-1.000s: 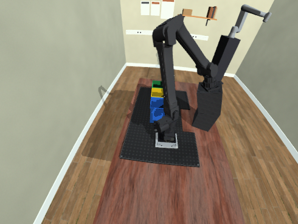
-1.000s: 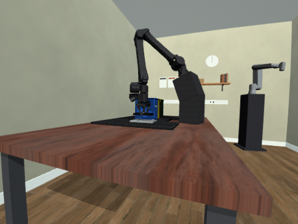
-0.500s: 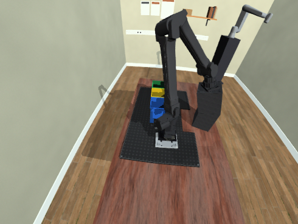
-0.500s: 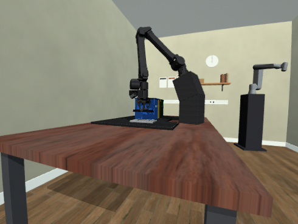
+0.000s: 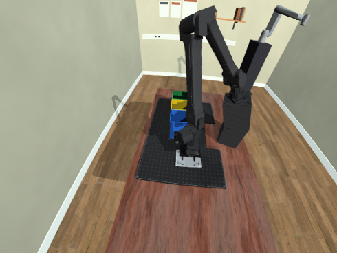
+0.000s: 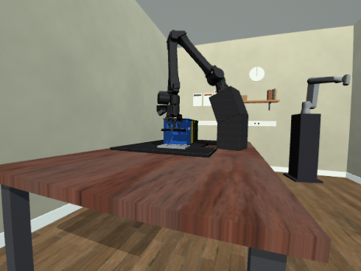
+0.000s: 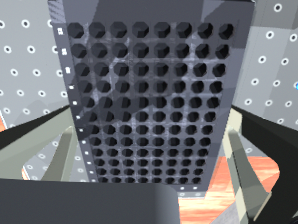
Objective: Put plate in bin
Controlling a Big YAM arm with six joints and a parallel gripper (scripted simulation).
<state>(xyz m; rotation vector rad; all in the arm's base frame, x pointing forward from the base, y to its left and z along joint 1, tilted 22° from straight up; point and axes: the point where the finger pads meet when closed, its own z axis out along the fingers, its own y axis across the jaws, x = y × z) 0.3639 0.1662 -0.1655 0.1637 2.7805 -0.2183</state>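
The blue bin is 2 cm ahead of my hand, 22 cm to the right of it and 2 cm below it. Round my hand: yellow bin 35 cm to the right, 2 cm below; then 96-well plate right at my hand; then grey plate nest 10 cm below.
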